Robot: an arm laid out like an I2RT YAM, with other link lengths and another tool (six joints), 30 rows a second.
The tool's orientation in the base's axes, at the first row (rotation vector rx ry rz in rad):
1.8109 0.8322 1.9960
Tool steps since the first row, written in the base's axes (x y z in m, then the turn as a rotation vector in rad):
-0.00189 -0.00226 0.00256 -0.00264 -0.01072 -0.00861
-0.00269 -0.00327 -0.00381 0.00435 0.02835 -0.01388
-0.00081 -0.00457 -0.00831 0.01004 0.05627 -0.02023
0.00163 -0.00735 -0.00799 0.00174 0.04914 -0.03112
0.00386 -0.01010 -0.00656 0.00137 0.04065 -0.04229
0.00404 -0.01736 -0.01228 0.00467 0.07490 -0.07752
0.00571 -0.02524 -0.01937 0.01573 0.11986 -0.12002
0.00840 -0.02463 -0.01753 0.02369 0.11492 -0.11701
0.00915 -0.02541 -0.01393 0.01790 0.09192 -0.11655
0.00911 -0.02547 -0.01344 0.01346 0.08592 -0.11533
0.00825 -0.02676 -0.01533 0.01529 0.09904 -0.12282
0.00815 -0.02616 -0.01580 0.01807 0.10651 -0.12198
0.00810 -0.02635 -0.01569 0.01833 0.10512 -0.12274
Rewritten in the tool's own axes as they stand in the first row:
0.00096 0.00305 -0.00224 -0.01279 0.00272 -0.00501
-0.00456 -0.00017 -0.00340 0.00516 -0.02992 0.00968
-0.00917 -0.00162 -0.00195 0.01584 -0.05471 0.02078
-0.01092 0.00110 -0.00012 0.00420 -0.05701 0.01090
-0.01174 0.00444 0.00154 -0.00963 -0.05725 0.00851
-0.02060 0.00663 0.00007 -0.01773 -0.10493 0.01778
-0.03113 0.00870 -0.00009 -0.02638 -0.16426 0.03664
-0.02970 0.00974 0.00271 -0.02808 -0.15741 0.04350
-0.02742 0.01265 0.00338 -0.04050 -0.14005 0.03315
-0.02706 0.01299 0.00335 -0.04244 -0.13528 0.02761
-0.02920 0.01271 0.00219 -0.04087 -0.14980 0.03188
-0.02920 0.01195 0.00220 -0.03618 -0.15471 0.03615
-0.02922 0.01215 0.00212 -0.03765 -0.15405 0.03610

